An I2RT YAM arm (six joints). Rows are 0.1 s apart.
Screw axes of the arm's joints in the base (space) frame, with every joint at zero. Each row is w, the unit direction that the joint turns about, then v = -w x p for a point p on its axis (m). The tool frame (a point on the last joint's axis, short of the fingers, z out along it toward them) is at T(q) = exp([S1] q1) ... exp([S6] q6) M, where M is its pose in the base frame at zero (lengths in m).
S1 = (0, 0, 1, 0, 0, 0)
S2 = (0, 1, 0, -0.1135, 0, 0.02)
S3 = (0, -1, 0, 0.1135, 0, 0.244)
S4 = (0, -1, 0, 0.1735, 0, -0.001)
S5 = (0, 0, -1, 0, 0.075, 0)
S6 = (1, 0, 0, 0, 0.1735, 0)
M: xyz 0.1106 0 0.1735 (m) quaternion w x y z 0.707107 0 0.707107 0
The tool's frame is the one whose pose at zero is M.
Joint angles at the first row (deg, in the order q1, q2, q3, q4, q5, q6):
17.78, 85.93, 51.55, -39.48, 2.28, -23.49
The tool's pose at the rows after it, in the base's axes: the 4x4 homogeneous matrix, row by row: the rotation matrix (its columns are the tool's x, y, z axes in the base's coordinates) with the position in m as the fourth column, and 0 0 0 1 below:
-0.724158 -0.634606 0.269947 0.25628; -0.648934 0.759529 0.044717 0.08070; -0.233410 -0.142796 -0.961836 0.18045; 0 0 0 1
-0.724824 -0.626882 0.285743 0.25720; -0.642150 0.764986 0.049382 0.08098; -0.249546 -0.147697 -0.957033 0.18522; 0 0 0 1
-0.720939 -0.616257 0.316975 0.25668; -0.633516 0.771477 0.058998 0.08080; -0.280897 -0.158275 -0.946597 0.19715; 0 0 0 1
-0.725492 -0.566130 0.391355 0.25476; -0.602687 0.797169 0.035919 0.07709; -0.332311 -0.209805 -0.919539 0.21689; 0 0 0 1
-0.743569 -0.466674 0.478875 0.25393; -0.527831 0.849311 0.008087 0.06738; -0.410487 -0.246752 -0.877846 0.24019; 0 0 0 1
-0.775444 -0.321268 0.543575 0.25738; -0.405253 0.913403 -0.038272 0.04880; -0.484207 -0.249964 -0.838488 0.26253; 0 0 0 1
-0.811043 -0.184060 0.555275 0.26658; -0.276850 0.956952 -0.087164 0.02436; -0.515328 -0.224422 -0.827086 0.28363; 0 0 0 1
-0.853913 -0.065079 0.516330 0.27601; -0.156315 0.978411 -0.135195 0.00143; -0.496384 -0.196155 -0.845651 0.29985; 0 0 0 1
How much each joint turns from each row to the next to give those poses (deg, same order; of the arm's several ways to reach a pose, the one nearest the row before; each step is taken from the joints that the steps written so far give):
0.00, 0.55, 0.00, 0.13, 0.00, 0.09
0.00, -0.55, 0.52, -0.09, 0.03, 0.42
0.00, -1.75, 1.01, -0.79, 0.02, 0.44
-0.31, -3.32, 1.14, -0.46, 2.45, 1.55
-1.66, -3.61, 1.50, 0.03, 2.27, 3.08
-3.91, -2.14, 2.56, -0.51, 1.55, 4.06
-5.55, 0.77, 5.07, -3.06, -0.09, 3.04
-4.96, 2.75, 6.27, -5.53, -0.02, 2.93

